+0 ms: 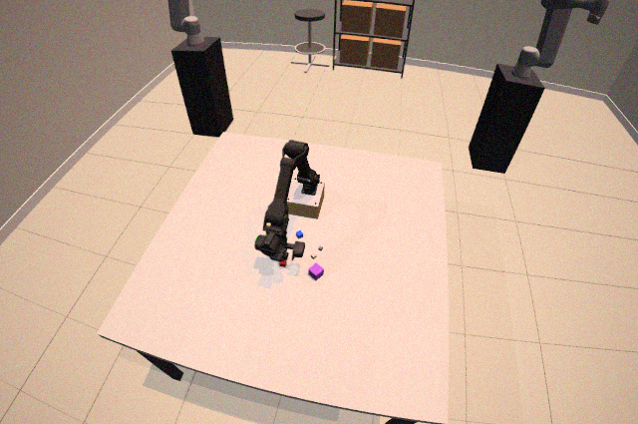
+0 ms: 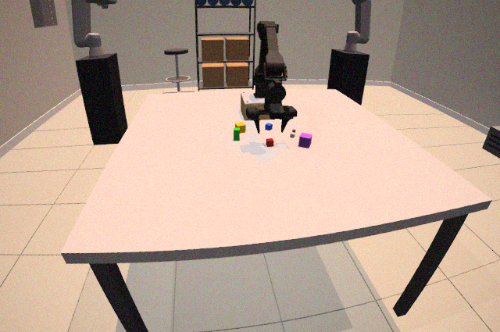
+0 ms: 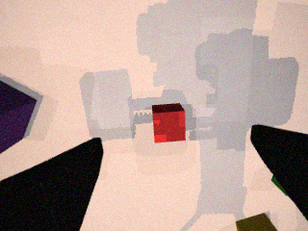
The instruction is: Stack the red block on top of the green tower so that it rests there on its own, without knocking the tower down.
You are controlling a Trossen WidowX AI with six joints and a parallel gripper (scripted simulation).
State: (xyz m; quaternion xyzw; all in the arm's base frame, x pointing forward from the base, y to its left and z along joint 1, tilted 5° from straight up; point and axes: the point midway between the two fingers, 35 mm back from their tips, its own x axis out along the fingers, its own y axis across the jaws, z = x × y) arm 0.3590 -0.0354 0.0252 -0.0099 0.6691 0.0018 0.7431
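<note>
The red block lies 10 mm behind my gripper tip and 40 mm below it. Also, from my gripper tip: yellow block (150 mm behind, 100 mm to the right, 40 mm below); then blue block (160 mm behind, 30 mm to the left, 40 mm below); then purple cube (10 mm ahead, 140 mm to the left, 30 mm below).
</note>
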